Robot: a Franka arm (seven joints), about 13 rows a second.
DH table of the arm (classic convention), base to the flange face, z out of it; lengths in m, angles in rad. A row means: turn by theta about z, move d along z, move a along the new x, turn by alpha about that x. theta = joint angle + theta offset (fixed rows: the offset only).
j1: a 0  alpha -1.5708  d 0.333  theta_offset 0
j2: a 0  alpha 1.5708  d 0  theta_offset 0
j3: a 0.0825  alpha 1.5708  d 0.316  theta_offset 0
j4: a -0.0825  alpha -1.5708  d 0  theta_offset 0
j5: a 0  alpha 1.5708  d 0.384  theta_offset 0
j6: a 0.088  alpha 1.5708  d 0  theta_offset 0
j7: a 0  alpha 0  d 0.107  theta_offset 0
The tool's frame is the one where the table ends.
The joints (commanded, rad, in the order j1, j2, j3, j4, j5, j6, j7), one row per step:
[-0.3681 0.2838 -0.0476 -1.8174 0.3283 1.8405 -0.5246]
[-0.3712 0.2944 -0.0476 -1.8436 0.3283 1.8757 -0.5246]
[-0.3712 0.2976 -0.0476 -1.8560 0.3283 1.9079 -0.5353]
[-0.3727 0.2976 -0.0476 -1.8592 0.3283 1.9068 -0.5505]
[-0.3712 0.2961 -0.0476 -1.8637 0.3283 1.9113 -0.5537]
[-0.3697 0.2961 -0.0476 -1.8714 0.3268 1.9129 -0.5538]
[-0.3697 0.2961 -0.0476 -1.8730 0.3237 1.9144 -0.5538]
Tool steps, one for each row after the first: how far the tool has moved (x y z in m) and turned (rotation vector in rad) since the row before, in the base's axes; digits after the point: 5 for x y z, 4 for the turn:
[-0.00308 -0.00222 -0.01578 -0.0045 0.0056 -0.0127]
[0.00017 -0.00146 -0.00549 -0.0104 -0.0152 0.0015]
[-0.00122 -0.00042 -0.00143 0.0031 -0.0016 0.0129]
[-0.00036 0.00092 -0.00078 -0.0009 -0.0020 0.0033]
[-0.00148 0.00141 -0.00322 0.0011 0.0062 0.0019]
[-0.00038 -0.00014 -0.00065 -0.0025 0.0013 0.0013]

